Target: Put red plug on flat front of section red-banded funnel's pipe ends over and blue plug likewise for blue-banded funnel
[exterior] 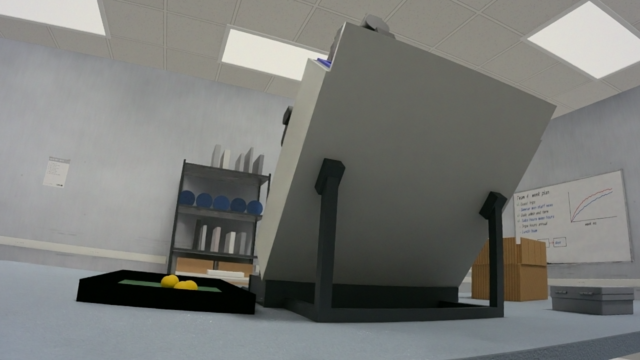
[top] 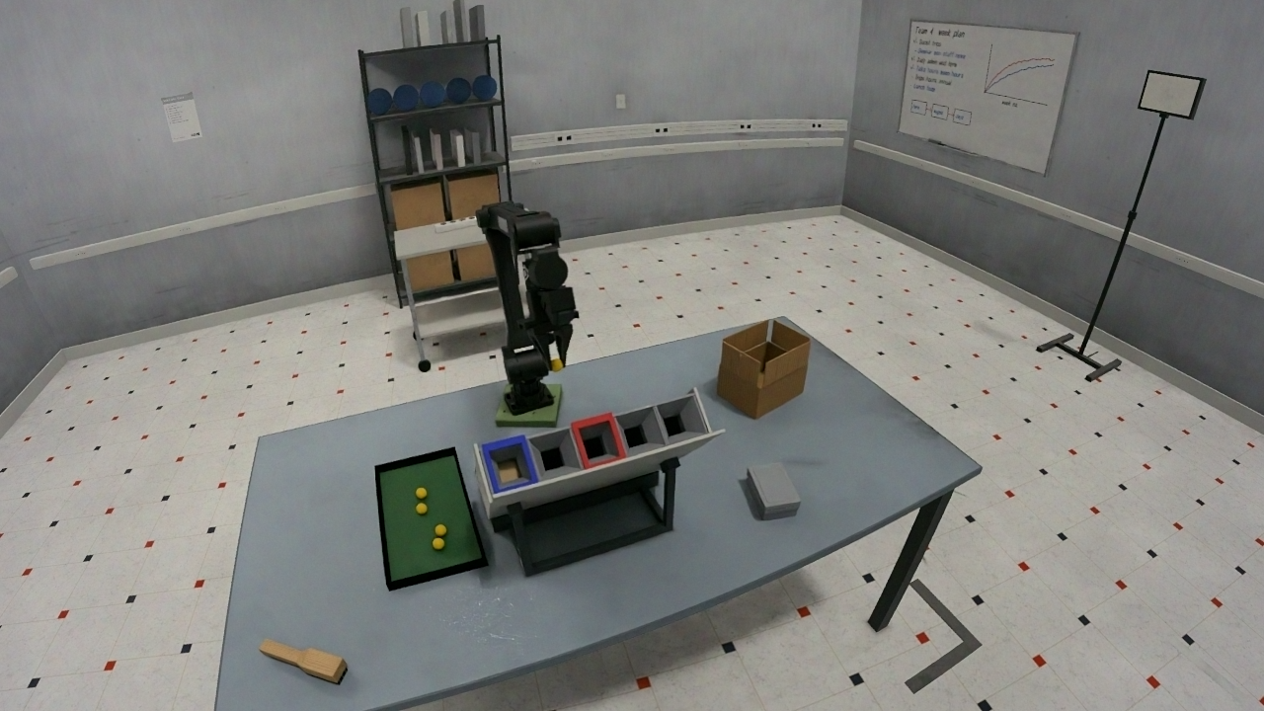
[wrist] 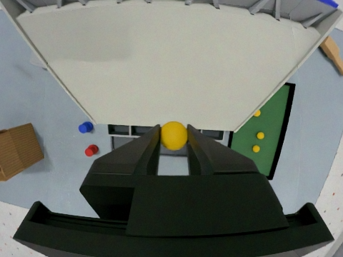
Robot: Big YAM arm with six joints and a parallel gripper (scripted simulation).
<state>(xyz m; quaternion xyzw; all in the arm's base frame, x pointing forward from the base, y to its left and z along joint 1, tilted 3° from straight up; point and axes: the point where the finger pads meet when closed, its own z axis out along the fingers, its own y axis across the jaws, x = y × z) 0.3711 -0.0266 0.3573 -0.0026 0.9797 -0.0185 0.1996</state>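
The red band is 180 mm ahead of my hand and 50 mm below it. Also, from my hand: blue band (180 mm ahead, 150 mm to the right, 50 mm below); cover (160 mm below, 40 mm ahead, 10 mm to the left); green tray (360 mm below, 310 mm to the right, 100 mm behind).
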